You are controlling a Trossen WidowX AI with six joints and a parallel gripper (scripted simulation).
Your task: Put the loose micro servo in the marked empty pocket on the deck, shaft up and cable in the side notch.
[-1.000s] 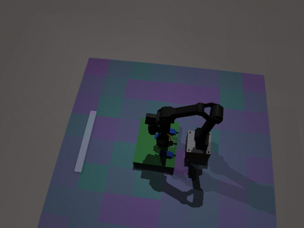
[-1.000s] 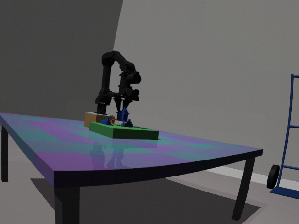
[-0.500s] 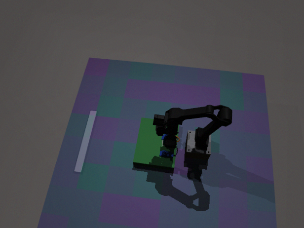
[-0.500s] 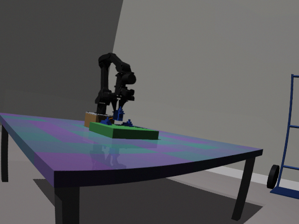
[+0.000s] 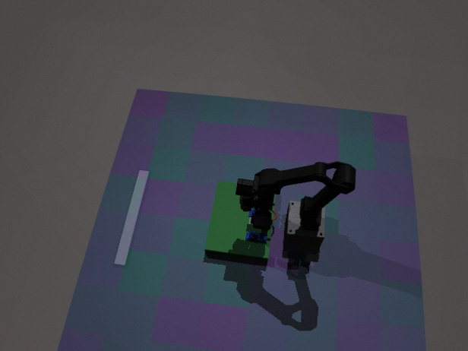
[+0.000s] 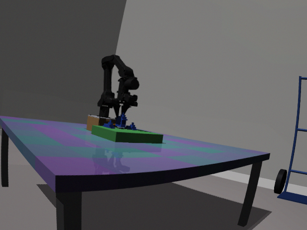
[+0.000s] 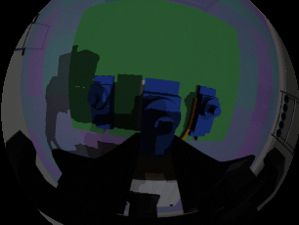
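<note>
Now: the green deck 12 cm ahead of my gripper tip and 8 cm below it.
</note>
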